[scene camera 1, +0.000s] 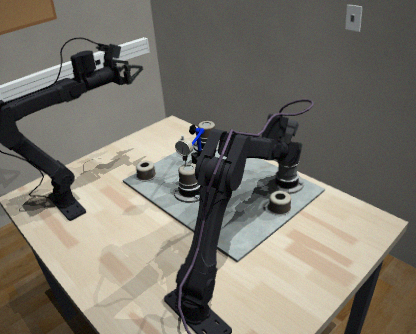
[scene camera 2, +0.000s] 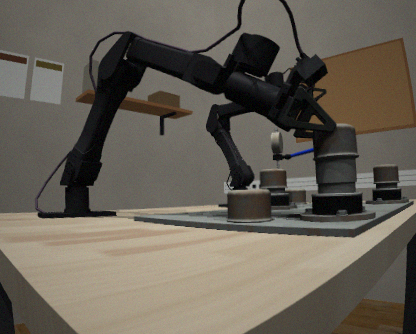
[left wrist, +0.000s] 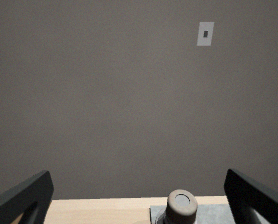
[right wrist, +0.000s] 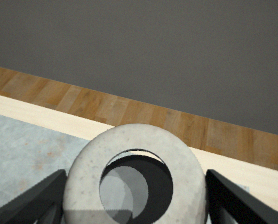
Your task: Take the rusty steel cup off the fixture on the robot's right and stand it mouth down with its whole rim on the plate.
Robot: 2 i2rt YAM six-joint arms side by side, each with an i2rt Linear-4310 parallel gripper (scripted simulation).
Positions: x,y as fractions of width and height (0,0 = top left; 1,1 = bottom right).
Scene:
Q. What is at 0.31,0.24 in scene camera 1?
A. The left gripper.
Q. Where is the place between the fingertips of the left gripper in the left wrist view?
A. At 0.50,0.80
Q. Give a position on a fixture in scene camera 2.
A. At 0.81,0.53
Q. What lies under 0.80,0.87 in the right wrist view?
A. The right gripper.

